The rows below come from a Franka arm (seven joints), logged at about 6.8 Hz.
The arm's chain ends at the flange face. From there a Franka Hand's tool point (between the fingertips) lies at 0.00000 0.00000 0.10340 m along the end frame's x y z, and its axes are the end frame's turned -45 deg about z.
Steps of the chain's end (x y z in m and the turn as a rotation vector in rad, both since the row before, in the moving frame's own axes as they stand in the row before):
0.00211, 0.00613, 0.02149, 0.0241, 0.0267, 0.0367
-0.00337, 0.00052, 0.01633, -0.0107, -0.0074, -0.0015
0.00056, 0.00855, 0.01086, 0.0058, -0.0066, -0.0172
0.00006, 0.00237, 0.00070, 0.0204, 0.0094, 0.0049
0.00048, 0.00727, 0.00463, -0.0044, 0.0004, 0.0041
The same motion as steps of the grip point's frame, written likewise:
0.00087, 0.00608, 0.02142, -0.0018, 0.0359, 0.0367
-0.00407, -0.00177, 0.01632, -0.0023, -0.0128, -0.0015
-0.00572, 0.00554, 0.01086, 0.0088, -0.0006, -0.0172
0.00055, 0.00092, 0.00067, 0.0078, 0.0211, 0.0049
-0.00509, 0.00583, 0.00463, -0.0034, -0.0028, 0.0041

